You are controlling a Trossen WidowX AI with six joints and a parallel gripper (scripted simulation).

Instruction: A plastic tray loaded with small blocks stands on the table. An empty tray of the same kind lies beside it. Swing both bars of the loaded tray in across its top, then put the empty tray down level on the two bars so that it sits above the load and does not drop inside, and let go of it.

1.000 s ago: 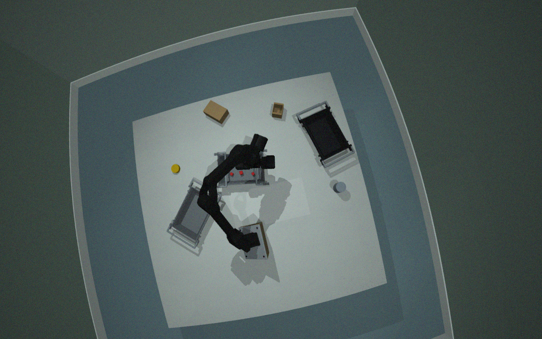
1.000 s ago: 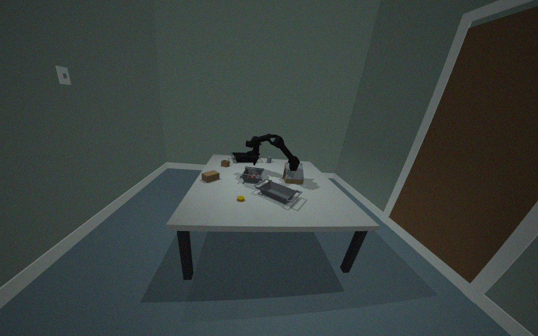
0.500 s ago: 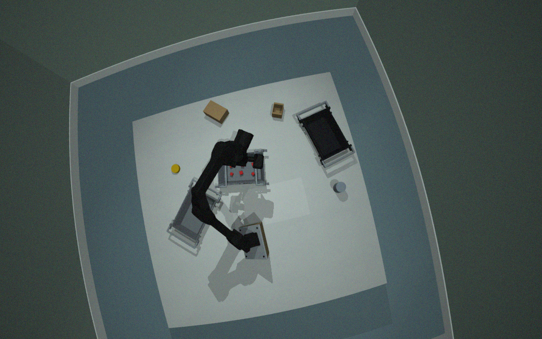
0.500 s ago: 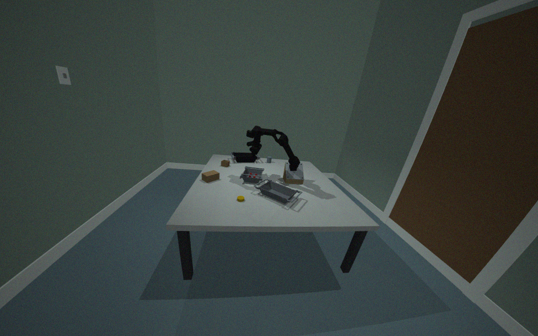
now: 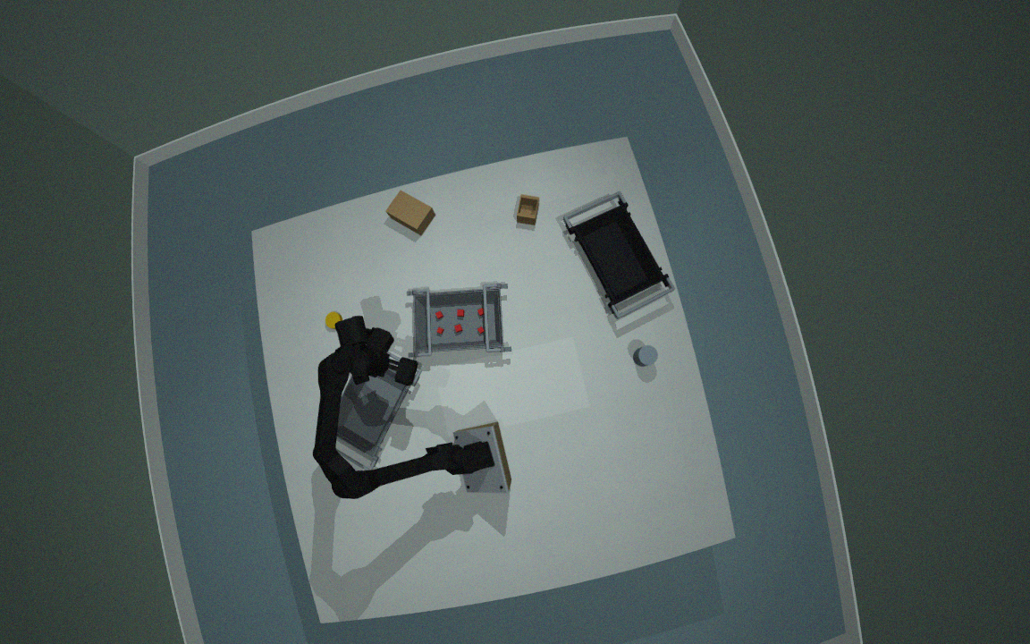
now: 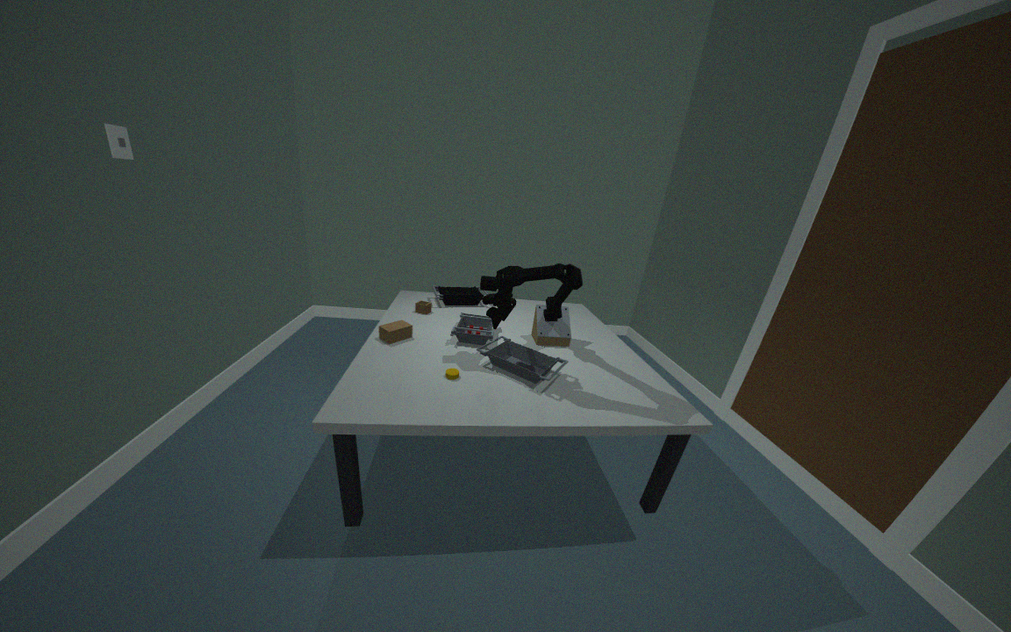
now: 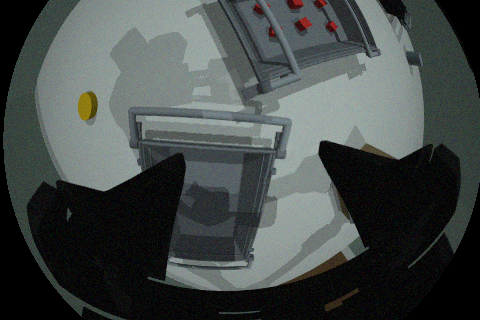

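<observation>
The tray lies 130 mm to the left of my gripper tip, 90 mm below it and 80 mm behind it. Round my gripper tip: small open box 470 mm to the right, 340 mm ahead, 120 mm below; yellow disc 200 mm ahead, 190 mm to the left, 130 mm below.
</observation>
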